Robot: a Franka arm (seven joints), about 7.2 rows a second.
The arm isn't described. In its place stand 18 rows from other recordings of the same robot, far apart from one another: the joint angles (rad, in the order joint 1, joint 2, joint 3, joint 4, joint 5, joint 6, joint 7), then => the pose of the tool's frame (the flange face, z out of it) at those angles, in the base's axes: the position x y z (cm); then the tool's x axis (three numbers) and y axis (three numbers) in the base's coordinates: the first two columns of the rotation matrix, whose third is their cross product.
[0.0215 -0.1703 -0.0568 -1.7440 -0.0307 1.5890 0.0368] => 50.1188, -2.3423, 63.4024, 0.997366, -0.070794, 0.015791, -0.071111, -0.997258, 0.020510
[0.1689 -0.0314 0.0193 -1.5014 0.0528 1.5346 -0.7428] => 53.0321, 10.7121, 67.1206, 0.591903, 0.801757, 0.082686, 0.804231, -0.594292, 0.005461
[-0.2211 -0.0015 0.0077 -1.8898 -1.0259 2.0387 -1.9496] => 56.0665, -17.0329, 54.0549, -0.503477, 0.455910, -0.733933, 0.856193, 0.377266, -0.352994
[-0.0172 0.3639 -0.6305 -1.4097 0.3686 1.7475 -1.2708] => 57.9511, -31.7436, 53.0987, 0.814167, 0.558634, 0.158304, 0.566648, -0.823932, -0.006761
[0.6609 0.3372 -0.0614 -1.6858 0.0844 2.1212 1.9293] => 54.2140, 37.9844, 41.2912, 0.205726, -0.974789, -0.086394, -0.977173, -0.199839, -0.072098
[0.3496 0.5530 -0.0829 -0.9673 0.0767 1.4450 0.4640] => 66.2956, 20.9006, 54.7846, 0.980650, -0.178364, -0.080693, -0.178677, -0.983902, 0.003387
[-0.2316 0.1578 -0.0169 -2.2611 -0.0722 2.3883 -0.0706] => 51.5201, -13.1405, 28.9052, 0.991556, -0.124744, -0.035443, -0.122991, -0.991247, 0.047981
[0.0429 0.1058 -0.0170 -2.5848 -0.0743 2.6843 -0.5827] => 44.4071, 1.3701, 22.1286, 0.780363, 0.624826, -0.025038, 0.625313, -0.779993, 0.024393
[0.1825 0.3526 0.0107 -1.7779 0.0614 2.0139 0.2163] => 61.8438, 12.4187, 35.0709, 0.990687, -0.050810, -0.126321, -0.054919, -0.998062, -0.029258
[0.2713 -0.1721 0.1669 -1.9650 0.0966 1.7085 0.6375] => 44.6203, 22.4237, 53.9223, 0.970028, -0.217233, -0.108880, -0.218648, -0.975803, -0.001085
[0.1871 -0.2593 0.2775 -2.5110 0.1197 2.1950 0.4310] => 38.4400, 19.5726, 36.5871, 0.996417, -0.050752, -0.067659, -0.050407, -0.998706, 0.006788
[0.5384 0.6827 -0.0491 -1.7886 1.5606 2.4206 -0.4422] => 57.2932, 31.2563, 16.8248, 0.950621, -0.255609, -0.176024, -0.294664, -0.565291, -0.770467
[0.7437 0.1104 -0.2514 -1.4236 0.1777 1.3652 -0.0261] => 48.3745, 29.3870, 61.7472, 0.840745, 0.517754, -0.158361, 0.496974, -0.854033, -0.153766
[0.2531 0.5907 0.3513 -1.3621 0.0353 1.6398 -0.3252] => 58.3749, 35.1710, 37.3632, 0.591676, 0.783544, -0.189679, 0.724799, -0.620031, -0.300381
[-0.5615 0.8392 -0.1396 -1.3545 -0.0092 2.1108 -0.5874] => 57.0948, -45.4549, 21.6004, 0.989550, -0.069242, -0.126478, -0.063467, -0.996774, 0.049136
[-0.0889 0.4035 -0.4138 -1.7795 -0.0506 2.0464 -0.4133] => 56.4021, -29.0344, 34.0079, 0.982297, -0.054202, -0.179318, -0.029225, -0.989846, 0.139107
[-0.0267 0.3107 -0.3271 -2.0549 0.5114 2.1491 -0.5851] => 54.3158, -17.5552, 27.9773, 0.995947, -0.080080, -0.040950, -0.089253, -0.936185, -0.339988
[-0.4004 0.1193 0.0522 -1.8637 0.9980 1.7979 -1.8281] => 57.5345, -13.4509, 47.3282, 0.274429, 0.503782, 0.819080, 0.921141, -0.382219, -0.073537
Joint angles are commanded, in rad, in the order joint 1, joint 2, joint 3, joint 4, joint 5, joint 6, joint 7. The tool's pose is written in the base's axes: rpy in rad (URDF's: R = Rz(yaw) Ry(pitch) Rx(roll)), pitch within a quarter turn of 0, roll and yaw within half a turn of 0; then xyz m. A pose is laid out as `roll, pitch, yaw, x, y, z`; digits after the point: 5 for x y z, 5 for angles.
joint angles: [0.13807, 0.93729, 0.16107, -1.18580, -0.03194, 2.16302, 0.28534]
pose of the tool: -3.02989, -0.01714, -0.03813, 0.74275, 0.19024, 0.22448
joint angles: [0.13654, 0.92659, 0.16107, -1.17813, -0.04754, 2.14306, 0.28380]
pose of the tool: -3.04439, -0.02066, -0.02904, 0.74408, 0.18825, 0.23427
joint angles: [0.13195, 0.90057, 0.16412, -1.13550, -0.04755, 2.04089, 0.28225]
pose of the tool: -3.05545, 0.01077, -0.02679, 0.74565, 0.18441, 0.26485
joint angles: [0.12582, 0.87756, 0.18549, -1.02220, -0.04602, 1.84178, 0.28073]
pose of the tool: -3.05980, 0.07295, -0.01566, 0.74514, 0.18457, 0.31980
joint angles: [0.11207, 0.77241, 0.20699, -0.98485, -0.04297, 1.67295, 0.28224]
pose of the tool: -3.06383, 0.09772, -0.00584, 0.72850, 0.17976, 0.40443
